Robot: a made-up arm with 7 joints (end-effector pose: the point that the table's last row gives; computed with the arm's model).
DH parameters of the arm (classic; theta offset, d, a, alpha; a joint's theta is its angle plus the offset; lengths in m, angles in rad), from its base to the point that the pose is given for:
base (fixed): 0 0 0 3.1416
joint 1: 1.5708 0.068 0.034 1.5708
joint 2: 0 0.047 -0.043 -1.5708
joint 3: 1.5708 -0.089 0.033 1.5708
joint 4: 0 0.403 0.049 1.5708
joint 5: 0 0.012 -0.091 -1.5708
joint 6: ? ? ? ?
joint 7: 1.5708 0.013 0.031 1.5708
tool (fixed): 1.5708 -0.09 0 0
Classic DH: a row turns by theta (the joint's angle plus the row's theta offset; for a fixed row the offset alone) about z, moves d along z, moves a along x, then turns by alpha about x.
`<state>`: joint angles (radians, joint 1 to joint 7).
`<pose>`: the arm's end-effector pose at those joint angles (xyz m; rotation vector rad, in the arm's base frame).
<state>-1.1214 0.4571 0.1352 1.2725 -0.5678 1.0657 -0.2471</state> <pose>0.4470 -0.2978 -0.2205 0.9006 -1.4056 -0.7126</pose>
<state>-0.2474 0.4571 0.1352 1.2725 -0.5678 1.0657 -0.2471</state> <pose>0.0585 -0.5339 -0.2205 0.2398 -1.7948 -1.3514</pose>
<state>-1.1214 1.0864 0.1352 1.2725 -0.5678 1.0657 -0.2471</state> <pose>0.2802 -0.2173 -0.4844 0.8195 -0.8166 -1.0795</pose>
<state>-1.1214 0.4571 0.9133 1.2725 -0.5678 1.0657 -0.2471</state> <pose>0.0940 -0.5230 -0.1123 0.0910 -1.6436 -1.0155</pose>
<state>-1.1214 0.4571 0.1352 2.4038 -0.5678 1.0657 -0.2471</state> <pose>0.4508 -0.2860 -0.2277 1.5034 -1.8969 -1.5783</pose>
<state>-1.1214 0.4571 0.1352 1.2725 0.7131 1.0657 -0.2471</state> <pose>0.4011 -0.2102 -0.0429 1.1558 -2.1005 0.5643</pose>
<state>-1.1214 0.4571 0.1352 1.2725 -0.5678 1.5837 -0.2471</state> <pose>0.4382 -0.3108 -0.2168 0.8489 -1.7968 -1.0874</pose>
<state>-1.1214 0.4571 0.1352 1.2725 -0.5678 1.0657 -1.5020</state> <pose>0.3622 -0.3395 -0.2803 -0.0991 -0.6884 -1.3413</pose>
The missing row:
joint 6: -1.5708 0.066 0.051 1.5708
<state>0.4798 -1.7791 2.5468 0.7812 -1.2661 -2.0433 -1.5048</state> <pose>-0.2607 -0.0912 -0.6489 -0.6431 -1.1199 -1.7628</pose>
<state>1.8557 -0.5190 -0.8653 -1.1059 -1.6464 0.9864 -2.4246</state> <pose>-0.1725 -0.2906 0.2680 1.3879 -1.4746 -0.6891</pose>
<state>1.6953 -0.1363 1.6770 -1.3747 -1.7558 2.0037 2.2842</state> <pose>0.1613 0.3420 0.0266 -0.2650 -0.6344 -2.8127</pose>
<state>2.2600 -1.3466 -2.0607 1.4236 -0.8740 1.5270 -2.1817</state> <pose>-0.3591 -0.3368 -0.2583 1.8089 -1.0305 2.3264</pose>
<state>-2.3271 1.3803 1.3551 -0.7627 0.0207 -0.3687 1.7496</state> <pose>0.2987 -0.1409 -0.1323 -0.0607 1.8539 -1.3597</pose>
